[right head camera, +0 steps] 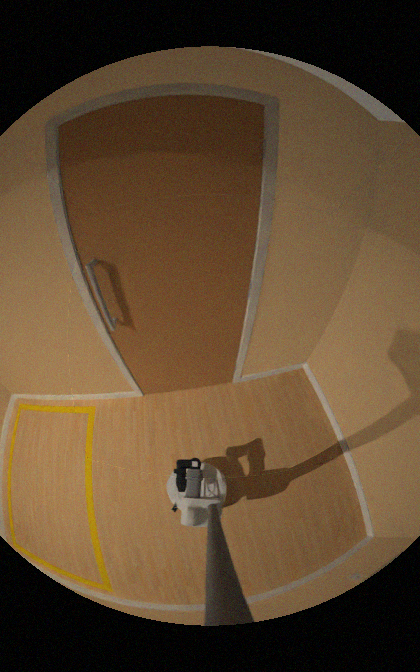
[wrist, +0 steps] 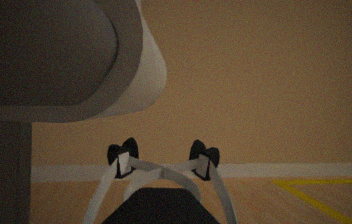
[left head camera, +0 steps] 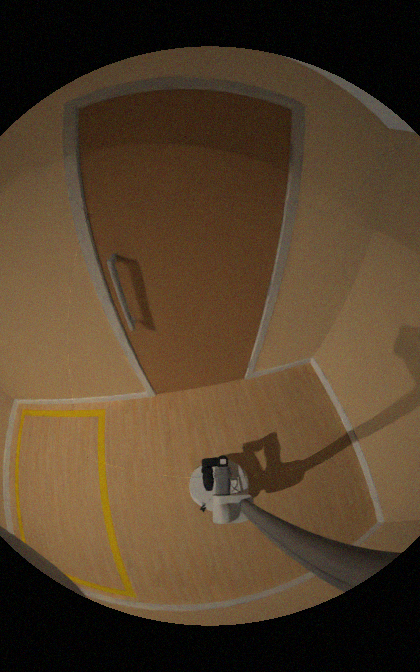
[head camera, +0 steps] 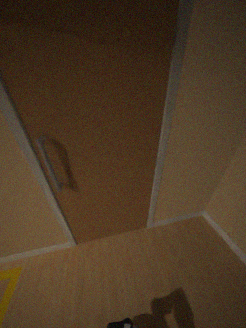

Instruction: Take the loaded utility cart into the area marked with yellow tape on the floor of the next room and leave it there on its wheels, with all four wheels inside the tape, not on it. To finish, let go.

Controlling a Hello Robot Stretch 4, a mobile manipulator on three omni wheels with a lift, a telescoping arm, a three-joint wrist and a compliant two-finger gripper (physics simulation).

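Frame: origin at the robot's base, x ahead, y left, z up, level; centimetres.
Where they show: gripper, between the fingertips: (wrist: 164, 151).
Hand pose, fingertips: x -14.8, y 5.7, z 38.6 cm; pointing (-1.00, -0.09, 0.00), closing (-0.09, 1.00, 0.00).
After its pixels a point has its place.
The yellow tape outline (head camera: 11, 292) @(x 38.4, y 105.1, z -2.7 cm) (left head camera: 104, 480) (right head camera: 89, 475) (wrist: 310, 200) @(x -104.7, y 74.2, z -2.7 cm) lies on the floor, at the left in the head views and at the lower right in the wrist view. The utility cart does not show in any view. A brown door (head camera: 107, 125) @(x 90.0, y 11.1, z 131.6 cm) (left head camera: 185, 240) (right head camera: 170, 240) with a long bar handle (head camera: 50, 164) @(x 73.9, y 47.0, z 112.3 cm) (left head camera: 120, 292) (right head camera: 101, 296) stands shut in front of me. My gripper (wrist: 164, 151) @(x -14.8, y 5.7, z 38.6 cm) is open in the wrist view, with its two fingertips apart and no thing between them. It is away from the door and its handle.
A light door frame (left head camera: 285, 230) (right head camera: 257, 240) surrounds the door. White skirting (left head camera: 340, 420) (right head camera: 327, 420) runs along the foot of the walls. The right wall (left head camera: 380, 310) meets the door wall in a corner. My robot's shadow falls on the wooden floor (left head camera: 170, 430) and the right wall.
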